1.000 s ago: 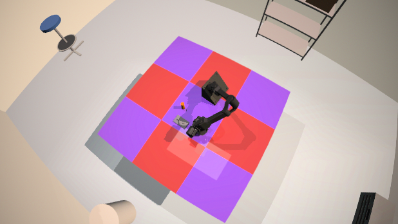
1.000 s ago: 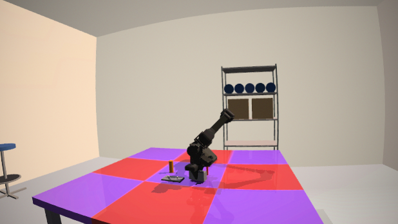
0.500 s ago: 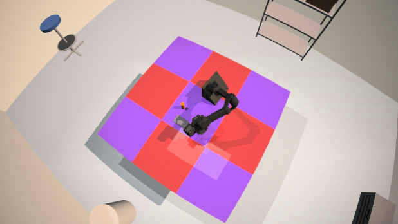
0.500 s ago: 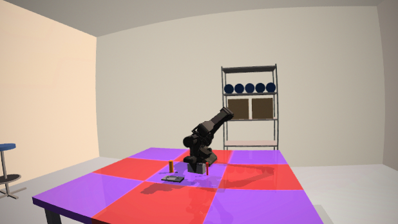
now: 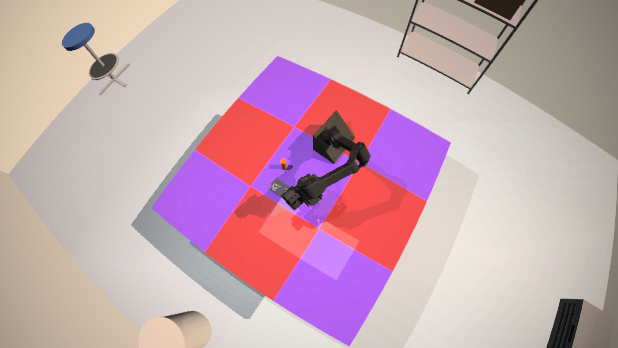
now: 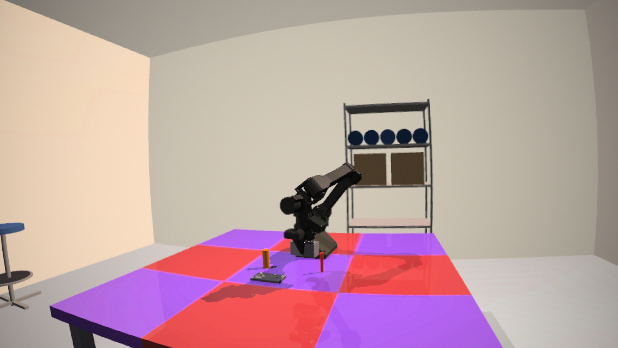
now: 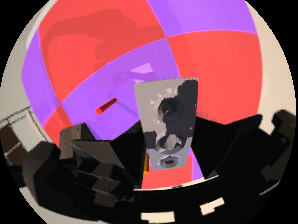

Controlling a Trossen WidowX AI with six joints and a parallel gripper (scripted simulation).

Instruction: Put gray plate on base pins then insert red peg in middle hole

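The dark flat base lies 15 cm to the right of my gripper tip, 10 cm below it and 1 cm ahead of it. From my gripper tip the other things lie so: gray plate 3 cm above; then red peg 11 cm behind, 7 cm below, 3 cm to the left; then orange cylinder 21 cm to the right, 10 cm behind, 7 cm below.
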